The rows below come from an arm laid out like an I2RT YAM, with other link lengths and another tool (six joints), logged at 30 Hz.
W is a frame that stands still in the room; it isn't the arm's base.
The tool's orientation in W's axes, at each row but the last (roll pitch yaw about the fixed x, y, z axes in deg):
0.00 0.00 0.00
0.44 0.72 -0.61
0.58 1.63 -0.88
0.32 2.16 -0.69
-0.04 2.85 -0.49
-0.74 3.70 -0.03
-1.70 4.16 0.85
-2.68 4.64 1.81
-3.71 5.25 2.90
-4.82 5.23 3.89
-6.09 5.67 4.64
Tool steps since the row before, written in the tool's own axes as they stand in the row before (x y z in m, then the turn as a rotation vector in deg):
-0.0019 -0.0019 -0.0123 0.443 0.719 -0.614
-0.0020 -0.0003 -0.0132 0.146 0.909 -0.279
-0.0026 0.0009 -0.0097 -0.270 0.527 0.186
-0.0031 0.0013 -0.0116 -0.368 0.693 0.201
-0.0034 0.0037 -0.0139 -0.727 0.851 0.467
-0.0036 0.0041 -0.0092 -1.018 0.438 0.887
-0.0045 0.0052 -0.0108 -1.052 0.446 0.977
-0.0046 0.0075 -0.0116 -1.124 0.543 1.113
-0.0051 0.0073 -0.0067 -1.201 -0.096 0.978
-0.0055 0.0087 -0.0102 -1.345 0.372 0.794
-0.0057 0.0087 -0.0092 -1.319 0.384 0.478
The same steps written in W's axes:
-0.0019 -0.0019 -0.0123 0.443 0.719 -0.614
-0.0022 -0.0002 -0.0132 0.152 0.910 -0.274
-0.0029 0.0010 -0.0096 -0.256 0.529 0.199
-0.0035 0.0014 -0.0115 -0.352 0.696 0.219
-0.0041 0.0037 -0.0137 -0.696 0.857 0.502
-0.0042 0.0040 -0.0090 -0.959 0.450 0.945
-0.0054 0.0048 -0.0106 -0.986 0.460 1.037
-0.0058 0.0068 -0.0115 -1.051 0.562 1.174
-0.0061 0.0066 -0.0067 -1.103 -0.088 1.088
-0.0070 0.0074 -0.0103 -1.297 0.350 0.879
-0.0073 0.0071 -0.0095 -1.300 0.328 0.563

